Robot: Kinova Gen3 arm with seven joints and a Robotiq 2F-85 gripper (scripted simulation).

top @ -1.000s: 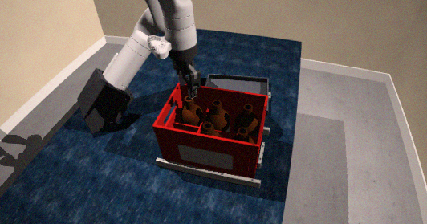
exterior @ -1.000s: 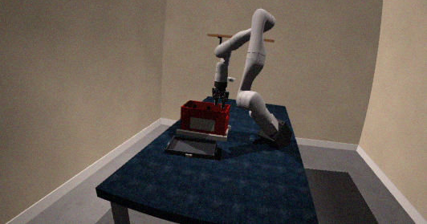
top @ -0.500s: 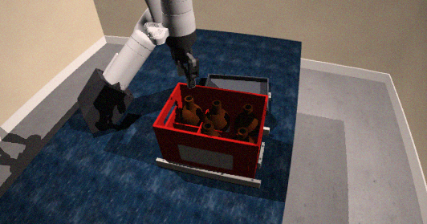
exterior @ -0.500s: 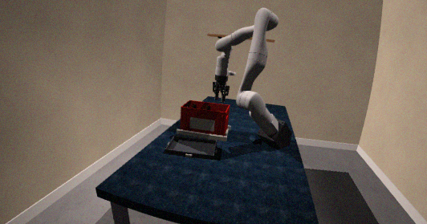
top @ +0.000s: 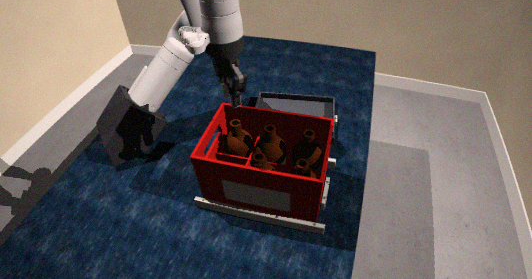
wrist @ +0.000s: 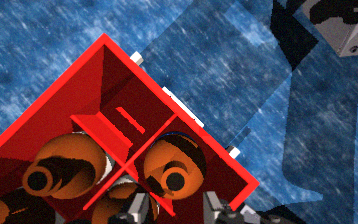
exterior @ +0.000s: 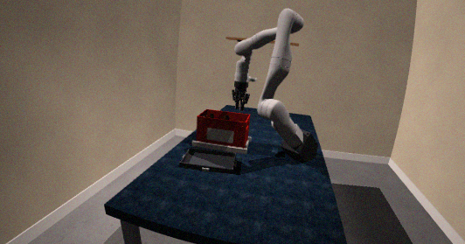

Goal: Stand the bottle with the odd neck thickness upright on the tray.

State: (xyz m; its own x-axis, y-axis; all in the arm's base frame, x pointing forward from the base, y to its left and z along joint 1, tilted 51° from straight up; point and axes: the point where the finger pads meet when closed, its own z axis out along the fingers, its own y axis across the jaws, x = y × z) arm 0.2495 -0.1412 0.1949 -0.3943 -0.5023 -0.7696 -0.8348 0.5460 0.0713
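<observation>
Right now the crate is 9 cm ahead of my hand, 1 cm to the right of it and 16 cm below it. The rest, counted from my hand: grey tray: 1 cm ahead, 25 cm to the left, 23 cm below.
</observation>
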